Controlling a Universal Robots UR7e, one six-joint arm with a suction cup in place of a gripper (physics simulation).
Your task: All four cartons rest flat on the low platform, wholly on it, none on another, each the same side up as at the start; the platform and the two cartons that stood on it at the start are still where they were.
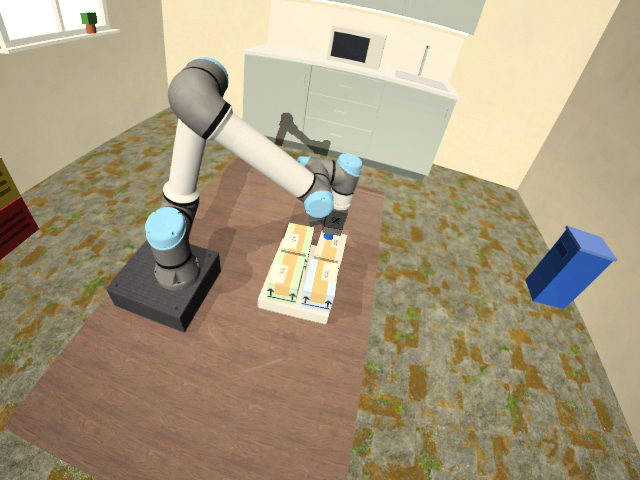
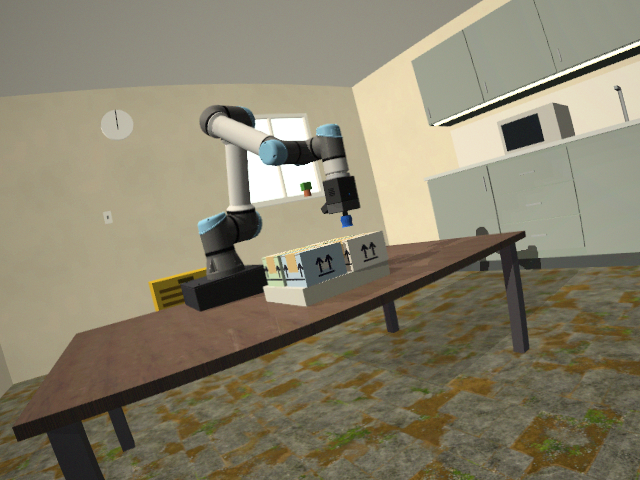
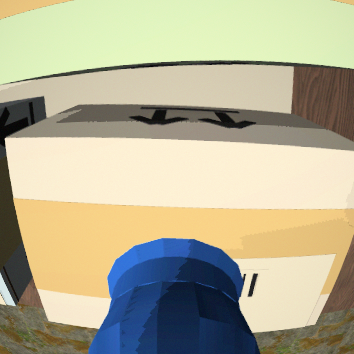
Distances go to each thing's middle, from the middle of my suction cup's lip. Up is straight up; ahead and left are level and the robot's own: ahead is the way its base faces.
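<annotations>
With the light blue carton (image 2: 304, 268) as my reference, my suction cup is 15 cm to the left of it, 4 cm short of it and 9 cm above it. Then there is the low cream platform (image 2: 301, 296), which sits 9 cm to the right of my suction cup and 4 cm behind it, and 16 cm below it.
</annotations>
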